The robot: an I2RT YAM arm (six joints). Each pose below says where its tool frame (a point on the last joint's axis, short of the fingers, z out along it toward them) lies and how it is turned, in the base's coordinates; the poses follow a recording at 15 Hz.
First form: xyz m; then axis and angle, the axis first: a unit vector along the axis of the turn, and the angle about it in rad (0 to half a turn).
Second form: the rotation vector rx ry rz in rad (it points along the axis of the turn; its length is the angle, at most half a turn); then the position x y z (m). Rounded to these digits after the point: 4 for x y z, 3 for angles.
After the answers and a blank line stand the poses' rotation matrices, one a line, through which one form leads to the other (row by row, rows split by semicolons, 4 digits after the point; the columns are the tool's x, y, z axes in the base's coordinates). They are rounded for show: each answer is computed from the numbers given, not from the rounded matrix.
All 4 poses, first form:
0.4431, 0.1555, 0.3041, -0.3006, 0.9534, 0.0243, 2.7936
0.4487, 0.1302, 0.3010, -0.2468, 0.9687, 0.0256, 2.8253
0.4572, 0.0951, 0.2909, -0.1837, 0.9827, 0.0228, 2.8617
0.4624, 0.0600, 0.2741, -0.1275, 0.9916, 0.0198, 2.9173
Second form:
-0.840, 2.664, 0.068, 0.4431, 0.1555, 0.3041
-0.697, 2.737, 0.072, 0.4487, 0.1302, 0.3010
-0.526, 2.812, 0.065, 0.4572, 0.0951, 0.2909
-0.372, 2.893, 0.058, 0.4624, 0.0600, 0.2741

-0.7647 -0.5643 0.3110; -0.5478 0.8235 0.1475; -0.3393 -0.0576 -0.9389
-0.8316 -0.4743 0.2890; -0.4584 0.8799 0.1251; -0.3136 -0.0284 -0.9491
-0.8949 -0.3603 0.2633; -0.3477 0.9328 0.0947; -0.2797 -0.0068 -0.9601
-0.9428 -0.2541 0.2156; -0.2453 0.9671 0.0671; -0.2255 0.0104 -0.9742

